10 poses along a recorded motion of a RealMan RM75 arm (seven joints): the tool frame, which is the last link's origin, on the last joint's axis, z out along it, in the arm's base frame.
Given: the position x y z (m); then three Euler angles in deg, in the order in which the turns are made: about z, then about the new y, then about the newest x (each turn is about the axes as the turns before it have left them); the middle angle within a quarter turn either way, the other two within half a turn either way.
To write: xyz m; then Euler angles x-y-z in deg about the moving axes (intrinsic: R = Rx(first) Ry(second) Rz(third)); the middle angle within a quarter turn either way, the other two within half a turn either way. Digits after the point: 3 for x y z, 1 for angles.
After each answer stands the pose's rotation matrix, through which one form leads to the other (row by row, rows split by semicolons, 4 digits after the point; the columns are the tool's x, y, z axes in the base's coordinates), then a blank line. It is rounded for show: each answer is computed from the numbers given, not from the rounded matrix.
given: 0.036, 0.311, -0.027, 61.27, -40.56, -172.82
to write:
0.036, 0.311, -0.027, -140.3, 11.6, -68.1
0.3652 0.9091 0.2005; 0.6662 -0.4056 0.6258; 0.6502 -0.0950 -0.7538

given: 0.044, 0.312, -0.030, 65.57, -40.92, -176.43
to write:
0.044, 0.312, -0.030, -140.5, 12.3, -71.3
0.3125 0.9256 0.2137; 0.6880 -0.3756 0.6210; 0.6550 -0.0471 -0.7542

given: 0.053, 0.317, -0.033, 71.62, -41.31, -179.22
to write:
0.053, 0.317, -0.033, -140.0, 11.3, -76.0
0.2369 0.9517 0.1952; 0.7128 -0.3068 0.6307; 0.6601 -0.0102 -0.7511

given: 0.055, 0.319, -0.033, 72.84, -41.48, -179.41
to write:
0.055, 0.319, -0.033, -139.7, 10.7, -77.0
0.2210 0.9574 0.1856; 0.7158 -0.2885 0.6359; 0.6624 -0.0077 -0.7491

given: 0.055, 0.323, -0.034, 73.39, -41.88, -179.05
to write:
0.055, 0.323, -0.034, -139.1, 10.1, -77.5
0.2128 0.9613 0.1749; 0.7135 -0.2752 0.6444; 0.6676 -0.0123 -0.7444

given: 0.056, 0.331, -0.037, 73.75, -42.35, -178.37
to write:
0.056, 0.331, -0.037, -138.5, 9.3, -77.9
0.2068 0.9650 0.1611; 0.7095 -0.2613 0.6544; 0.6737 -0.0210 -0.7387

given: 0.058, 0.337, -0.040, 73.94, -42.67, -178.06
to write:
0.058, 0.337, -0.040, -138.1, 8.9, -78.1
0.2034 0.9668 0.1549; 0.7066 -0.2544 0.6603; 0.6778 -0.0249 -0.7348

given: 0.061, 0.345, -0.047, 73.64, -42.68, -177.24
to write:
0.061, 0.345, -0.047, -137.9, 8.3, -77.9
0.2071 0.9676 0.1445; 0.7054 -0.2500 0.6633; 0.6779 -0.0354 -0.7343

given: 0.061, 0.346, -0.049, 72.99, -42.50, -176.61
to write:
0.061, 0.346, -0.049, -138.0, 8.1, -77.4
0.2157 0.9663 0.1407; 0.7050 -0.2538 0.6622; 0.6756 -0.0436 -0.7360

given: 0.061, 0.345, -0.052, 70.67, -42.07, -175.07
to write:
0.061, 0.345, -0.052, -138.3, 8.0, -75.6
0.2457 0.9592 0.1399; 0.7005 -0.2754 0.6584; 0.6700 -0.0638 -0.7396

